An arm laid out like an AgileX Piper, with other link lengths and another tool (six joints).
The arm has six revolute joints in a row. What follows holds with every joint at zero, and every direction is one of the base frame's. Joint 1 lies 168.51 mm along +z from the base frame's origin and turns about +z. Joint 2 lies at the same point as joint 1 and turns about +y. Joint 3 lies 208.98 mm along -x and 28.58 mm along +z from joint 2 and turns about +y. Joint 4 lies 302.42 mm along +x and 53.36 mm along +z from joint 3 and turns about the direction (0.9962, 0, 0.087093). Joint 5 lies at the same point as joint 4 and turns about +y. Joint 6 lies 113.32 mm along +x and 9.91 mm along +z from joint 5 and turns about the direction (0.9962, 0, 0.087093). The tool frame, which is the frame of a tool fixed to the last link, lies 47.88 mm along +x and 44 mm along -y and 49.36 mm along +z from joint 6; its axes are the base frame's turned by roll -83.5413, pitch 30.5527 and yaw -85.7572 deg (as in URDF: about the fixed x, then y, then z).
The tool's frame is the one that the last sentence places.
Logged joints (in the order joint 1, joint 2, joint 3, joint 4, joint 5, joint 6), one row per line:
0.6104 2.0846 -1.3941 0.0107 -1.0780 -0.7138
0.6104 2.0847 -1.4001 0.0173 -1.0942 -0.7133
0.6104 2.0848 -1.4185 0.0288 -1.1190 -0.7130
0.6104 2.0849 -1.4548 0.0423 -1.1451 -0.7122
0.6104 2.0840 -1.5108 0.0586 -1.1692 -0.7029
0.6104 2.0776 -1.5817 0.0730 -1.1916 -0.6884
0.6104 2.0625 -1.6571 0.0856 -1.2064 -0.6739
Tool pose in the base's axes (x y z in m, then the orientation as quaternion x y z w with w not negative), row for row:
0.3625 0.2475 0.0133 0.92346 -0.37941 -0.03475 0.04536
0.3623 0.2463 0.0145 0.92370 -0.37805 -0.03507 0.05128
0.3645 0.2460 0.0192 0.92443 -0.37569 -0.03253 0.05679
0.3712 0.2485 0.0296 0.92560 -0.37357 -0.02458 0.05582
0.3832 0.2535 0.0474 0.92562 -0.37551 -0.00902 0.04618
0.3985 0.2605 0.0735 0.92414 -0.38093 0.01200 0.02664
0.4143 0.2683 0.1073 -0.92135 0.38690 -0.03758 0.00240
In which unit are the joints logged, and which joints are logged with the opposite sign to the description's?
The joints are logged in radians. Opposite sign: joint 4, joint 5.
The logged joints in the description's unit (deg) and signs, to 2 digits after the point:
34.97 119.44 -79.88 -0.61 61.76 -40.90
34.97 119.44 -80.22 -0.99 62.69 -40.87
34.97 119.45 -81.27 -1.65 64.11 -40.85
34.97 119.46 -83.35 -2.42 65.61 -40.81
34.97 119.40 -86.56 -3.36 66.99 -40.27
34.97 119.04 -90.62 -4.18 68.27 -39.44
34.97 118.17 -94.94 -4.90 69.12 -38.61

